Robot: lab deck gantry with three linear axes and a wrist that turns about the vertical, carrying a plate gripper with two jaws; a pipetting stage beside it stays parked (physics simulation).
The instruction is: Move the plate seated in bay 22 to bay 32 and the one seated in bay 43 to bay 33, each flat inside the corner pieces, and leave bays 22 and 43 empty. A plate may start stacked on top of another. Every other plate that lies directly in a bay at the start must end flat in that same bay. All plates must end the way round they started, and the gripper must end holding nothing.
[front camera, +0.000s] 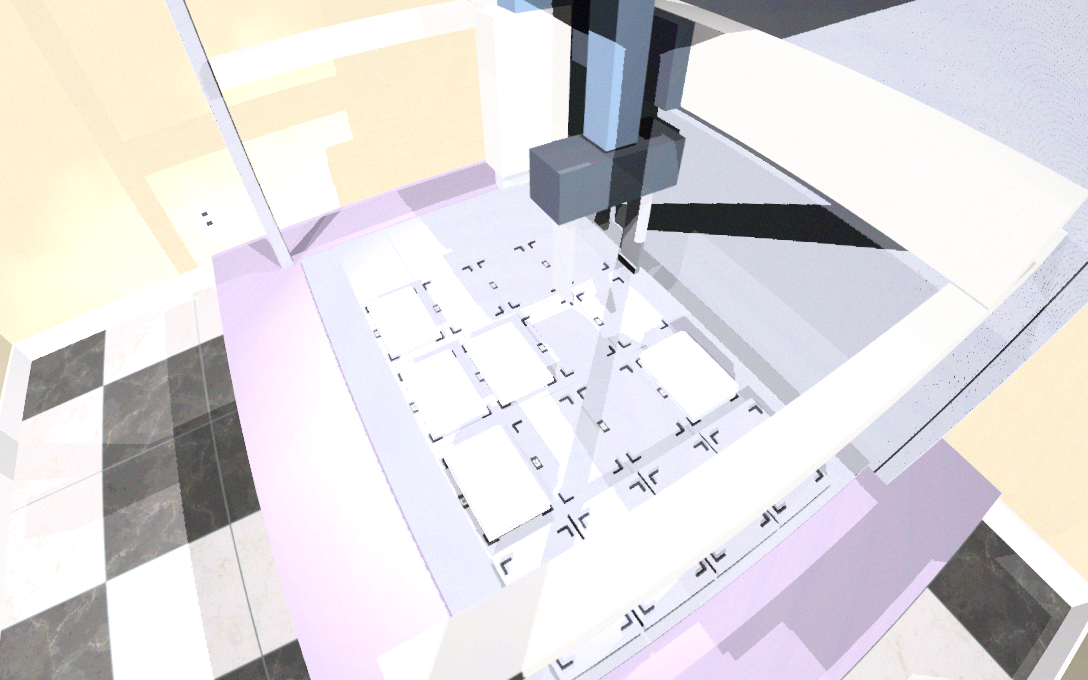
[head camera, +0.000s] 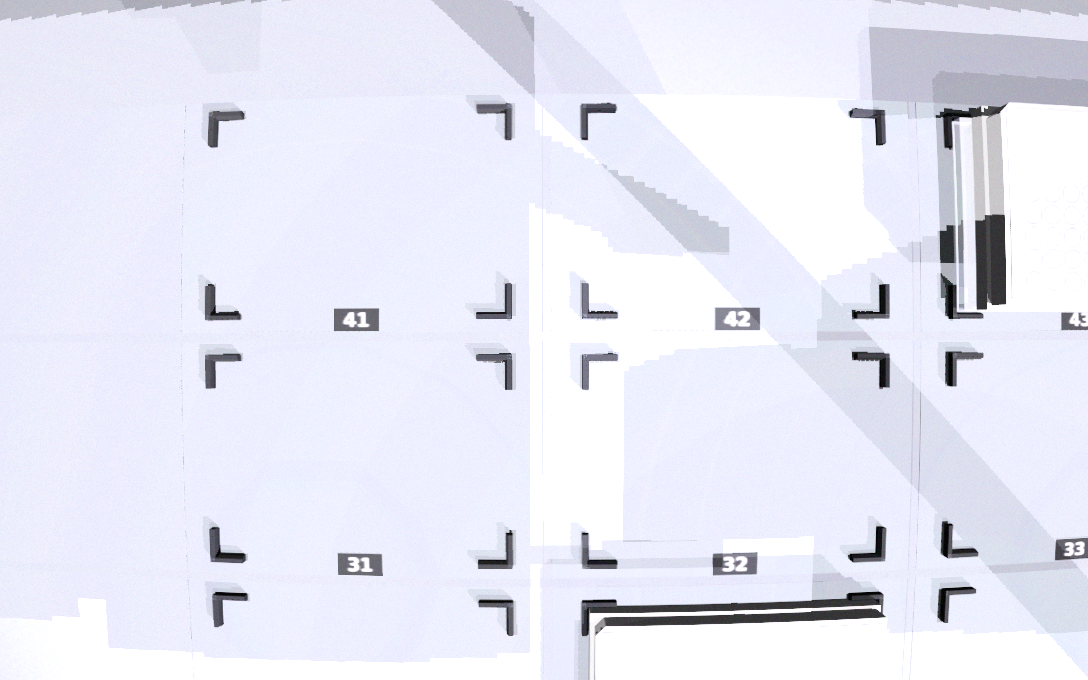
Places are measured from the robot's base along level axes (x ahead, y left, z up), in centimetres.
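Pixels of known places: gripper, between the fingertips: [front camera: 596,279]; robot's base, origin of its link: [front camera: 367,308].
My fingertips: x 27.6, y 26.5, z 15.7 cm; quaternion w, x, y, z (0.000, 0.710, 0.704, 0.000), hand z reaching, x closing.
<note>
For each thing: its top centre in the pictures, then the offset to it from my fingertips. "pt": a spot on its surface instead.
- bay 22 plate, centre of its top: [front camera: 507,358] dx -4.8, dy -11.5, dz -14.2 cm
- bay 43 plate, centre of its top: [front camera: 690,368] dx +11.6, dy +9.9, dz -12.9 cm
- Bay 32, a spot on its surface: [head camera: 734,457] pt dx -4.9, dy -0.7, dz -15.7 cm
- bay 33, a spot on its surface: [head camera: 1002,457] pt dx +7.7, dy -1.0, dz -15.7 cm
- bay 11, a spot on its surface: [front camera: 405,316] pt dx -20.9, dy -21.6, dz -14.2 cm
- bay 12, a spot on its surface: [front camera: 445,392] pt dx -3.9, dy -22.0, dz -14.3 cm
- bay 13, a spot on its surface: [front camera: 497,481] pt dx +12.5, dy -22.3, dz -12.9 cm
The bay 22 plate [front camera: 509,364] [head camera: 738,653] is white; layered dark and white edges show in the head view, where it is cut off. The bay 43 plate [front camera: 690,376] [head camera: 1047,208] is white and stands tall, with several edge bands at its left side; I cannot tell how many plates are there. Bay 32 [head camera: 734,457] and bay 33 [head camera: 1002,457] show bare deck inside their corner pieces; bay 33 is cut off at the right in the head view. My gripper [front camera: 601,268] hangs high above the back right of the deck, open and empty, its jaws partly blurred by glare.
In the front view, white plates stand in bay 11 [front camera: 405,316], bay 12 [front camera: 445,392] and bay 13 [front camera: 497,481] along the left. Black corner pieces mark the bays. A white beam [front camera: 682,513] crosses the front of the deck. A thin post [front camera: 240,144] stands at the back left.
</note>
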